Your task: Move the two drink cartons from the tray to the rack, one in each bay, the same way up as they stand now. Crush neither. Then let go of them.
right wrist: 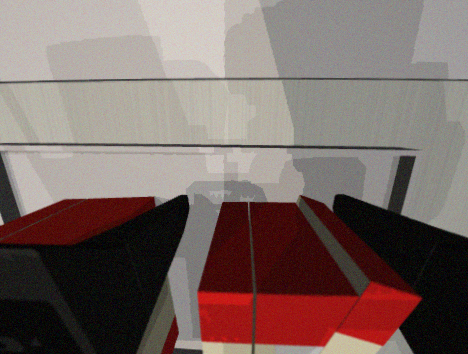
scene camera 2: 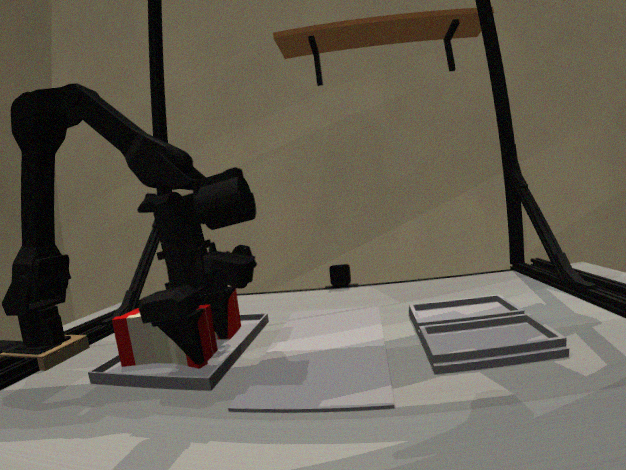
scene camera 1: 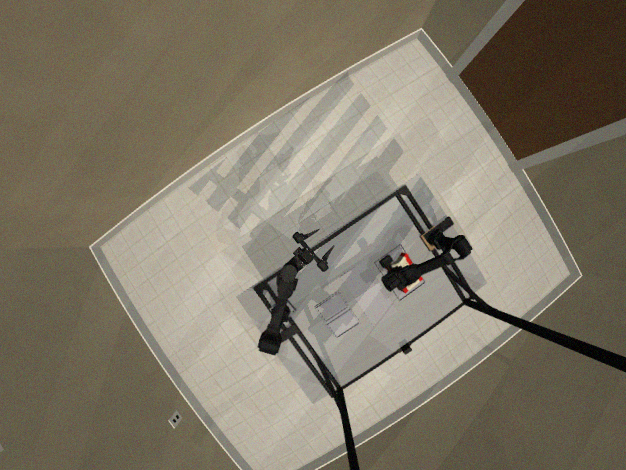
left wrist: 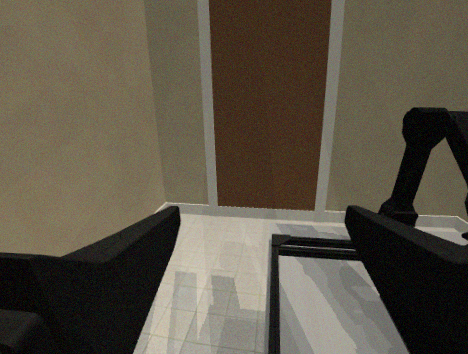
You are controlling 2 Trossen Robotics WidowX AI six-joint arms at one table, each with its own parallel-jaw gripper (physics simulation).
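Frame: origin at the left arm's base, x ahead, y left, z up, level; millimetres.
Seen in the pictures: left gripper, fingertip midpoint: (scene camera 1: 326, 237) (left wrist: 262, 214); right gripper, fingertip midpoint: (right wrist: 260, 201) (scene camera 2: 213, 350) (scene camera 1: 388, 272); right arm's base, origin of the base link: (scene camera 2: 44, 344) (scene camera 1: 432, 238).
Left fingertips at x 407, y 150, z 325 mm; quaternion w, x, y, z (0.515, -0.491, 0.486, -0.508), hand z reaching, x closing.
Pixels of each thing's top centre, then the offset from my left fingertips to it.
- grey tray, middle of its top: (right wrist: 190, 278) (scene camera 2: 190, 339) (scene camera 1: 400, 272) dz -353, dx +198, dy -416 mm
- two-bay rack, middle of its top: (scene camera 2: 473, 318) (scene camera 1: 338, 316) dz -349, dx -209, dy -369 mm
Two red-and-cream cartons lie on the grey tray (scene camera 2: 151, 380) (right wrist: 401, 182). The near carton (scene camera 2: 156, 341) (right wrist: 280, 250) is between the fingers of my right gripper (scene camera 2: 211, 349) (right wrist: 260, 201), which is open and low over the tray; a slanted grey strip crosses its red end. The other carton (scene camera 2: 233, 316) (right wrist: 100, 220) is outside them, beyond the left-hand finger in the right wrist view. My arm partly hides both cartons. The two-bay rack (scene camera 2: 500, 351) (scene camera 1: 337, 317) holds no carton. My left gripper (scene camera 1: 326, 238) (left wrist: 262, 214) is open and empty, far from tray and rack.
A flat pale panel (scene camera 2: 323, 374) lies between tray and rack. A black frame (scene camera 1: 371, 369) surrounds the table, with uprights rising at its corners. A small black box (scene camera 2: 339, 275) stands at the far edge. A wooden shelf (scene camera 2: 379, 32) is on the wall.
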